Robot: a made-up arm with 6 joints.
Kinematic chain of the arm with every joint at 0, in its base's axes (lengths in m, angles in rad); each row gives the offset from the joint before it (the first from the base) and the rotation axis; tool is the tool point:
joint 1: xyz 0 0 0.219 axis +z
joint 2: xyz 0 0.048 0 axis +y
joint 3: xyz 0 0 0.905 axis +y
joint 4: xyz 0 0 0.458 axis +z
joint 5: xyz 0 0 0 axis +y
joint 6: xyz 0 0 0.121 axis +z
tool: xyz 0 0 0
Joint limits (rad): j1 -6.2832..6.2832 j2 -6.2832..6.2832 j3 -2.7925..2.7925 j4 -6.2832..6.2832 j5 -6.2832..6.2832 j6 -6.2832..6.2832
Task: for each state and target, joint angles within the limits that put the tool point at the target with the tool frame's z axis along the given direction. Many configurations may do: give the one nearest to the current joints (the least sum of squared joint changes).
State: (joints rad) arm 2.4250 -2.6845 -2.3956 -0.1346 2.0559 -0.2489
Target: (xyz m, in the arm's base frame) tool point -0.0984 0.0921 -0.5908 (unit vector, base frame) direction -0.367 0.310 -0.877
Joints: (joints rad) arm 1.6753 -2.7045 -2.2645 0.3414 1.4579 -0.2489
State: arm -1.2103 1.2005 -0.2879 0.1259 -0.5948 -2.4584
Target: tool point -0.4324 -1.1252 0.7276 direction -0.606 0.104 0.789
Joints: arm -1.9168 1.5068 -0.8240 0.9706 -0.8232 -2.4584
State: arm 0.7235 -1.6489 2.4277 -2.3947 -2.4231 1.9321
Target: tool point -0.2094 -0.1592 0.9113 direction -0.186 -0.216 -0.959
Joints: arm 0.8295 -0.7970 1.9738 -3.1528 -2.2535 1.9321
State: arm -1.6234 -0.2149 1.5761 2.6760 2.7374 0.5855
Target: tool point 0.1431 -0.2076 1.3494 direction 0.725 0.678 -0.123
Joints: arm -1.5453 -0.1060 1.1115 1.8950 2.2427 0.5855
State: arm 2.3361 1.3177 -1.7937 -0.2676 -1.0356 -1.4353
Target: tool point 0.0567 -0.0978 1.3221 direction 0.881 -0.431 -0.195
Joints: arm 3.0934 0.4411 -1.2734 -0.4772 -1.0065 -1.4353
